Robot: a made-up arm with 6 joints. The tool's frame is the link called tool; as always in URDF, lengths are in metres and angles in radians. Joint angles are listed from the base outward.
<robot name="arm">
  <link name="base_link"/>
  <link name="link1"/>
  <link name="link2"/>
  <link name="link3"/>
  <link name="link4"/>
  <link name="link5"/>
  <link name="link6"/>
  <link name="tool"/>
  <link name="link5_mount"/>
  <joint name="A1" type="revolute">
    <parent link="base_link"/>
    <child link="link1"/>
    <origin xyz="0 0 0.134" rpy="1.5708 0 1.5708"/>
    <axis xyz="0 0 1"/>
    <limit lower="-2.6" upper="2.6"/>
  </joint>
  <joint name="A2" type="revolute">
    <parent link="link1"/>
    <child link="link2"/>
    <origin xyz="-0.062 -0.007 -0.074" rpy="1.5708 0 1.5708"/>
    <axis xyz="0 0 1"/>
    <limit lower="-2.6" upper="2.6"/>
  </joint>
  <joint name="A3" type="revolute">
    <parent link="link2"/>
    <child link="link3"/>
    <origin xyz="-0.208 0.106 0.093" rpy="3.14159 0 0"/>
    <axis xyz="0 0 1"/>
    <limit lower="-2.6" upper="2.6"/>
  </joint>
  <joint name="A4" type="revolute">
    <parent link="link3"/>
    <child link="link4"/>
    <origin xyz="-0.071 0 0.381" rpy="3.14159 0 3.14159"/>
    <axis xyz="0 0 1"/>
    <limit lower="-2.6" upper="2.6"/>
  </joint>
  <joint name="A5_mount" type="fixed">
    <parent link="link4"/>
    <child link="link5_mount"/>
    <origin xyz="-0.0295 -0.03 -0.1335"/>
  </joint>
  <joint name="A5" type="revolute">
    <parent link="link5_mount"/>
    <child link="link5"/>
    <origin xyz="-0.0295 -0.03 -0.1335" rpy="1.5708 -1.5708 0"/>
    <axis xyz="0 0 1"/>
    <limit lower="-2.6" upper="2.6"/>
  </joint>
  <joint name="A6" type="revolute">
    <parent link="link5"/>
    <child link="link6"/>
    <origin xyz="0.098 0.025 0.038" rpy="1.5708 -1.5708 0"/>
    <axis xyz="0 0 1"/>
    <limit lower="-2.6" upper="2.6"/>
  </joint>
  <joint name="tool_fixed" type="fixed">
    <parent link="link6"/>
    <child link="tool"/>
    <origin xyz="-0.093 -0.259 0.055" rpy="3.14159 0 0"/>
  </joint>
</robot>
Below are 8 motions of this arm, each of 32 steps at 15 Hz.
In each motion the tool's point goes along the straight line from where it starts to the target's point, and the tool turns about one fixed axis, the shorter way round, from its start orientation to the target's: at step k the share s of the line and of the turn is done. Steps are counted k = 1, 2, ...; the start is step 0. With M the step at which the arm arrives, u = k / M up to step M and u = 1 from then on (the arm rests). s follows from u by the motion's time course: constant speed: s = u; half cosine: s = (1 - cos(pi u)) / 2; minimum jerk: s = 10 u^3 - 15 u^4 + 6 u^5.
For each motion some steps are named. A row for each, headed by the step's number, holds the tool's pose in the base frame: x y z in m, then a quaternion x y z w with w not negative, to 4 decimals.
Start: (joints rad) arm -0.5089 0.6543 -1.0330 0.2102 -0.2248 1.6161
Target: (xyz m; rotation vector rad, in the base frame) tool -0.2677 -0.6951 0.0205 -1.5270 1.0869 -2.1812
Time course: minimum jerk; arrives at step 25
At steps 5, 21, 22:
5: -0.3099 -0.6699 -0.1329 -0.7171 0.4046 -0.4912 0.2843
21: -0.2691 -0.6942 0.0153 -0.5340 0.3764 -0.7444 0.1380
22: -0.2683 -0.6947 0.0182 -0.5298 0.3754 -0.7485 0.1350

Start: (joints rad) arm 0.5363 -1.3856 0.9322 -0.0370 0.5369 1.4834
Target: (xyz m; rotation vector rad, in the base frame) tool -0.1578 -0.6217 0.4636 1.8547 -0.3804 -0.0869
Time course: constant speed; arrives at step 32
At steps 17, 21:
17: -0.1515 -0.5595 0.3108 0.8133 -0.3577 -0.1291 0.4405
21: -0.1532 -0.5761 0.3516 0.8137 -0.3076 -0.1052 0.4820

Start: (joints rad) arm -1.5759 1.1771 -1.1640 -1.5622 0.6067 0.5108
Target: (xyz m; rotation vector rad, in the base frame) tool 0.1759 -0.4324 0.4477 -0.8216 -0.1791 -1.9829
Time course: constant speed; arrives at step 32
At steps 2, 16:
2: 0.0090 -0.0834 0.4318 -0.4555 0.0523 -0.5533 0.6955
16: 0.0869 -0.2463 0.4392 -0.4070 -0.0064 -0.6860 0.6031

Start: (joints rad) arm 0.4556 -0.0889 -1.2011 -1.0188 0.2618 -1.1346
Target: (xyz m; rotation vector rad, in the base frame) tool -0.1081 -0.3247 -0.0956 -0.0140 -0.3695 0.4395
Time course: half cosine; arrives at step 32
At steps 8, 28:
8: -0.1721 -0.3640 -0.2050 0.2756 -0.1564 0.4697 0.8240
28: -0.1110 -0.3265 -0.1005 0.0060 -0.1817 0.2291 0.9563

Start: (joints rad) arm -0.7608 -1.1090 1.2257 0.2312 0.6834 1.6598
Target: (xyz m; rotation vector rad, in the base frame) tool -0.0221 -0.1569 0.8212 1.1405 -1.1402 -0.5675
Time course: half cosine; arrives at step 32
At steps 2, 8, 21, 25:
2: -0.0955 -0.1418 0.6656 0.4684 -0.4546 0.0190 0.7574
8: -0.0854 -0.1439 0.6871 0.4757 -0.4638 -0.0187 0.7472
21: -0.0417 -0.1529 0.7797 0.4982 -0.4943 -0.1797 0.6893
25: -0.0305 -0.1552 0.8034 0.5015 -0.4998 -0.2202 0.6710

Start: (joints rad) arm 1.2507 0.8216 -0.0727 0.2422 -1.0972 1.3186
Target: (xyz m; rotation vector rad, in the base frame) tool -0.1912 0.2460 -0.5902 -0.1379 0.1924 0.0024
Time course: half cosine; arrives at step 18
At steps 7, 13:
7: -0.2208 0.3780 -0.5763 -0.0741 0.1689 -0.0820 0.9794
13: -0.1991 0.2811 -0.5865 -0.0703 0.1156 -0.0210 0.9906

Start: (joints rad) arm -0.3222 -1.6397 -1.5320 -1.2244 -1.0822 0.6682
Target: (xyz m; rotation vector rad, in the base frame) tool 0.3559 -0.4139 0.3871 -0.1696 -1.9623 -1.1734
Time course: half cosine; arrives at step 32
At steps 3, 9, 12, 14, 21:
3: 0.4401 -0.4007 0.4336 -0.2869 -0.7107 -0.4148 0.4905
9: 0.4263 -0.4029 0.4259 -0.2516 -0.7252 -0.4252 0.4795
12: 0.4154 -0.4046 0.4200 -0.2238 -0.7358 -0.4328 0.4704
14: 0.4073 -0.4058 0.4155 -0.2028 -0.7432 -0.4381 0.4633
21: 0.3787 -0.4103 0.3997 -0.1277 -0.7659 -0.4552 0.4358

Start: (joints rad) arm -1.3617 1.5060 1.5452 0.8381 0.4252 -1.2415
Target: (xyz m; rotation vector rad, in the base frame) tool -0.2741 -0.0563 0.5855 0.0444 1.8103 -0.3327
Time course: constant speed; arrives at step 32
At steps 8, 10, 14, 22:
8: -0.3273 -0.1104 0.6245 -0.1464 0.5470 0.1405 0.8122
10: -0.3229 -0.1059 0.6213 -0.1333 0.5718 0.1171 0.8010
14: -0.3140 -0.0969 0.6148 -0.1066 0.6189 0.0698 0.7751
22: -0.2963 -0.0789 0.6018 -0.0513 0.7020 -0.0256 0.7099

